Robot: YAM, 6 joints.
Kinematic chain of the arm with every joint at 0, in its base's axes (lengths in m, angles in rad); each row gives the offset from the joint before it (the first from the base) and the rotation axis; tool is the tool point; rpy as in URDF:
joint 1: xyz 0 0 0.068 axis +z
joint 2: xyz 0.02 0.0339 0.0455 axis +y
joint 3: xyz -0.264 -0.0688 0 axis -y
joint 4: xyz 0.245 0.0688 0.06 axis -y
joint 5: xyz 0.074 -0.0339 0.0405 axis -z
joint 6: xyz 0.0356 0 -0.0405 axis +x
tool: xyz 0 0 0 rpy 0 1.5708 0
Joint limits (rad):
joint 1: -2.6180..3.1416
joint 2: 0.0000..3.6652
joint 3: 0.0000..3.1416
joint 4: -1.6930..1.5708
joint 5: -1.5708..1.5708
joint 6: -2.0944..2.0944
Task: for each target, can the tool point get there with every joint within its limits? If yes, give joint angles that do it. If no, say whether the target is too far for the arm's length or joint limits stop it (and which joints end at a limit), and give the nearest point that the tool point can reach.
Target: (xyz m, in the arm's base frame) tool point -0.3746 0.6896 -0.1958
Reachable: no: too far | nearest point -0.2865 0.5274 -0.1211 | short by 0.199 m
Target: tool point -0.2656 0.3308 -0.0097
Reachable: yes | joints 2.1732 2.6034 1.1510 1.2036 -1.0830 -1.2499
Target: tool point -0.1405 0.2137 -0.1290
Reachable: yes | joints 2.0983 2.8473 0.6891 1.2841 -0.3996 1.6299
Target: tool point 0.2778 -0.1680 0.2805
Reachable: yes | joints -0.4433 1.5135 0.8508 0.7401 1.1555 -0.3357
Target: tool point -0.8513 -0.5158 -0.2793
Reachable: no: too far | nearest point -0.5136 -0.3112 -0.1203 | short by 0.426 m
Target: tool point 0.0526 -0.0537 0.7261
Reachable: yes | joints 2.2526 1.3026 2.7755 -0.0023 0.1987 0.5813
